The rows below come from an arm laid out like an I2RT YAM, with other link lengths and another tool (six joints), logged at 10 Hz.
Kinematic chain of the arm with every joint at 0, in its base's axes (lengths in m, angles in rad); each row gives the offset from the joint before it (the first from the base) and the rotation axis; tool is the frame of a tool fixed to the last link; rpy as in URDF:
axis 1: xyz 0 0 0.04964 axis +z
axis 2: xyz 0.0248 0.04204 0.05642 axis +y
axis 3: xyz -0.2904 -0.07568 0 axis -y
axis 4: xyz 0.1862 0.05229 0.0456 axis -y
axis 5: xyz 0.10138 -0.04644 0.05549 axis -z
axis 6: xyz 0.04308 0 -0.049 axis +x
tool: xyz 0.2 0.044 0 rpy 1.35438 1.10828 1.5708
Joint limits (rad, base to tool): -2.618..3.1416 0..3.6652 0..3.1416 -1.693..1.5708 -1.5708..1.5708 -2.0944..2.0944
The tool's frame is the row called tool.
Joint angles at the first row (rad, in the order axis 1, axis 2, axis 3, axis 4, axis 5, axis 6):
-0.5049 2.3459 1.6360 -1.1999 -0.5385 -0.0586
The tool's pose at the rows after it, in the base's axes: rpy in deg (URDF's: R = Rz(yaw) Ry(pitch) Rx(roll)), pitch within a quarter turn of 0, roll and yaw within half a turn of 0; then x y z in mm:
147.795 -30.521 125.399 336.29 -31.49 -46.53
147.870 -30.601 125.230 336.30 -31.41 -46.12
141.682 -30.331 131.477 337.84 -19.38 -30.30
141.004 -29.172 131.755 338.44 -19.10 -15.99
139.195 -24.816 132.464 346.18 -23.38 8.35
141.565 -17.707 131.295 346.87 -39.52 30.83
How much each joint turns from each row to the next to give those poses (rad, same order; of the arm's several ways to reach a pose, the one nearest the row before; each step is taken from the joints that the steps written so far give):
0.0015 -0.0004 0.0000 0.0026 0.0000 0.0473
0.0000 -0.0008 0.0004 -0.0015 -0.0003 0.0027
0.0012 -0.0106 0.0000 -0.0202 -0.0615 -0.0927
0.0000 -0.0428 0.0000 -0.0202 -0.0030 0.0000
-0.0012 -0.0835 -0.0001 -0.0023 -0.0019 0.0004
-0.0007 -0.1187 0.0000 -0.0023 0.0751 0.0221

